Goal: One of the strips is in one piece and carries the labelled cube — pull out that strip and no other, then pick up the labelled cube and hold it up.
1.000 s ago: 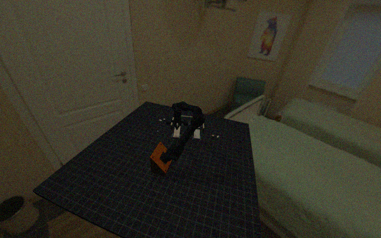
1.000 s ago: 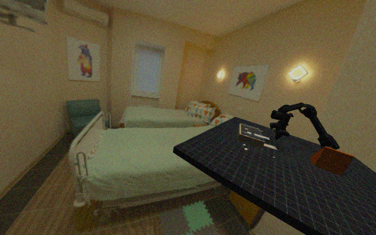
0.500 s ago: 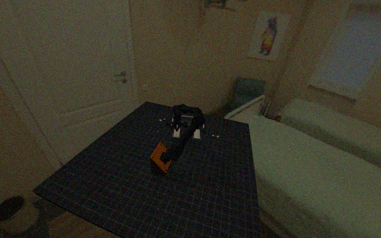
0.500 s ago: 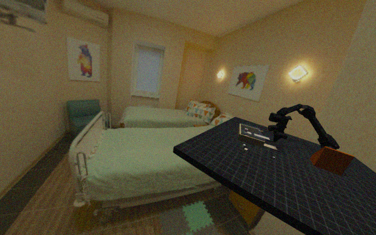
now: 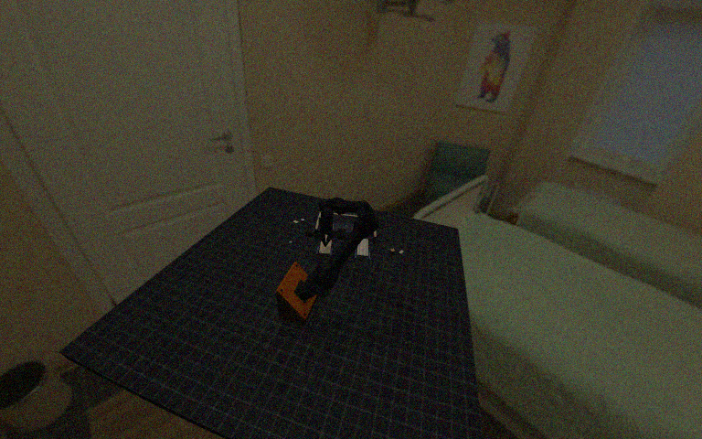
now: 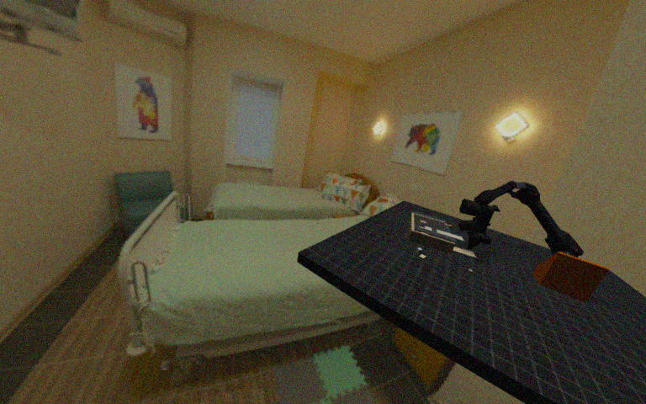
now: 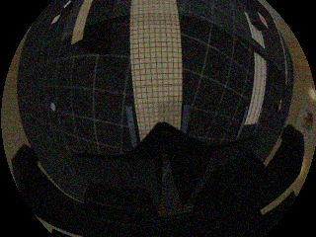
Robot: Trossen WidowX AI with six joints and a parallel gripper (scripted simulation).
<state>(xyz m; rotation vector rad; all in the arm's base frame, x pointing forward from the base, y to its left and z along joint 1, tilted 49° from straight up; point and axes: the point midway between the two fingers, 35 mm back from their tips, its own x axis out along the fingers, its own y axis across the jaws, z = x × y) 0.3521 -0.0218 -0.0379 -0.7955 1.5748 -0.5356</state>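
My gripper tip is 9 cm short of the pale strip, 2 cm to the right of it and 2 cm above it.
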